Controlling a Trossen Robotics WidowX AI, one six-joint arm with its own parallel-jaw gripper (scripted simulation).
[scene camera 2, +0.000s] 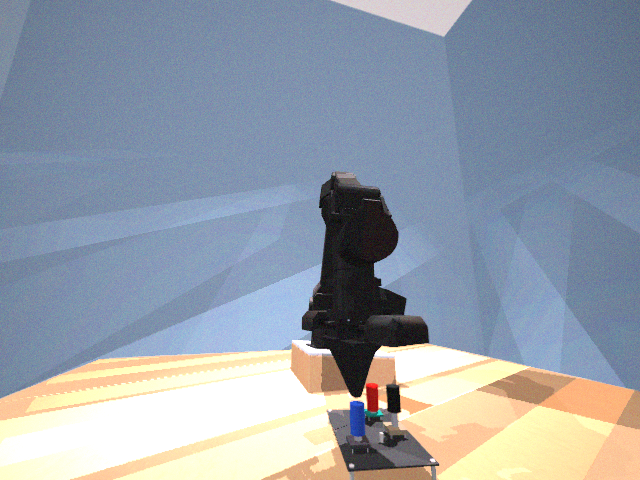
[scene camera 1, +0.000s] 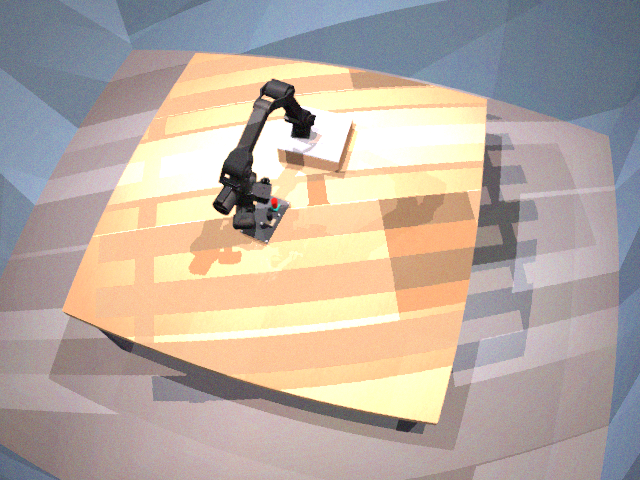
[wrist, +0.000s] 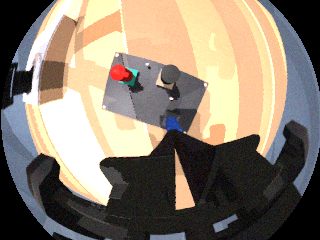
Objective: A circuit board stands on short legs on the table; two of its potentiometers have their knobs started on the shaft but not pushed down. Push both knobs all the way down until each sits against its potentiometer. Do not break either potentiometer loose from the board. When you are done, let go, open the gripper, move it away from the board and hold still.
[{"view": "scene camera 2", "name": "my gripper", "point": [356, 397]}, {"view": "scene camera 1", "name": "my gripper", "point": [249, 214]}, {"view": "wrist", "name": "my gripper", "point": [172, 133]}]
